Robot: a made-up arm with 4 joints.
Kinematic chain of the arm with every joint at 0, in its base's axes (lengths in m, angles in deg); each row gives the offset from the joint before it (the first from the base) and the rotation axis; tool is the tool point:
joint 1: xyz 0 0 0.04 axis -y
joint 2: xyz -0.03 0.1 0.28 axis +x
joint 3: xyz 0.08 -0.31 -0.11 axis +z
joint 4: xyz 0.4 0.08 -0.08 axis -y
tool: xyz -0.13 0.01 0
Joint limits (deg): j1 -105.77..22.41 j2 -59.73..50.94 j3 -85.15..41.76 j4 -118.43..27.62
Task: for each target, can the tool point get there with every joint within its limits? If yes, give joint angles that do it. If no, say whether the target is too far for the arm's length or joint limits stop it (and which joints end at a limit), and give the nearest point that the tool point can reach.
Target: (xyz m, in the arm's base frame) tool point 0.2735 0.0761 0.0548
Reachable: yes | joints -4.71 26.43 20.83 7.41
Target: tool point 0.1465 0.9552 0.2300
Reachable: no: joint limits stop it (at a limit: joint 1, joint 2, joint 3, joint 4) | nearest point 0.1563 0.2608 0.1921 | short by 0.695 m
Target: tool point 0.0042 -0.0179 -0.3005
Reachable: yes | joints -94.66 35.69 -4.11 -26.11
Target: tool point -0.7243 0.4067 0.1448
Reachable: no: joint limits stop it (at a limit: joint 1, joint 2, joint 3, joint 4) | nearest point -0.3648 -0.0750 -0.0271 | short by 0.625 m
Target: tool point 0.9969 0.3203 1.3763
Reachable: no: too far | nearest point 0.5205 -0.2701 0.7376 | short by 0.992 m
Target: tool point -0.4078 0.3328 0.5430
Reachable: no: joint limits stop it (at a limit: joint 1, joint 2, joint 3) | nearest point 0.1448 0.1481 0.3459 | short by 0.615 m
